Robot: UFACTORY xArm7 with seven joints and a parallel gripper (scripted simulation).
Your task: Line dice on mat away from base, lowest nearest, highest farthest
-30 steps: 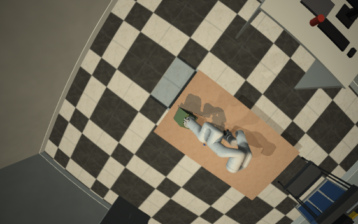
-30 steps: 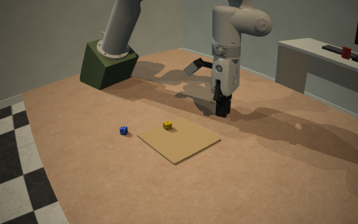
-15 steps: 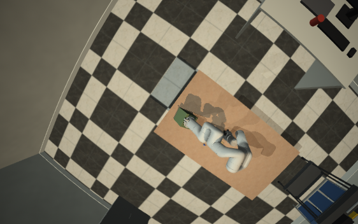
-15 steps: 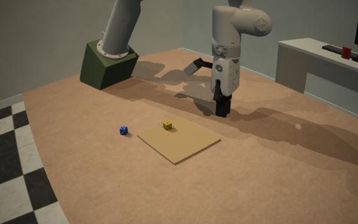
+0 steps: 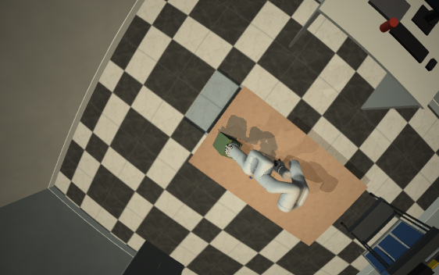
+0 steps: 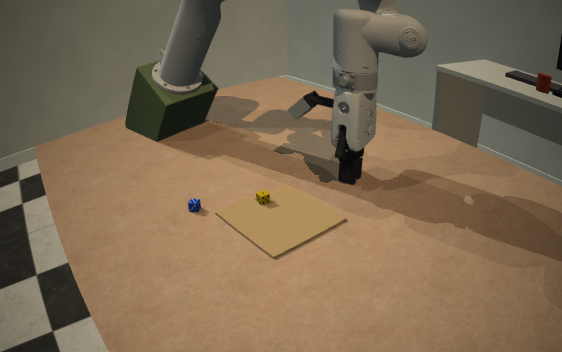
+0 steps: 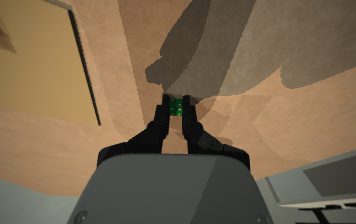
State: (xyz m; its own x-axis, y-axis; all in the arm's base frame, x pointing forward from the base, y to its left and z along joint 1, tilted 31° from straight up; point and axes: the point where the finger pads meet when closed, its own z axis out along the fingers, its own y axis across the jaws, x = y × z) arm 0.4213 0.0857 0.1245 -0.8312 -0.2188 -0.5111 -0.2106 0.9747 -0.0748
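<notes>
The tan mat is 170 mm to the right of my hand and 20 mm below it. Also, from my hand: blue die: 250 mm to the right, 110 mm behind, 10 mm below; green die: 10 mm below; yellow die: 160 mm to the right, 50 mm behind, 10 mm below.
</notes>
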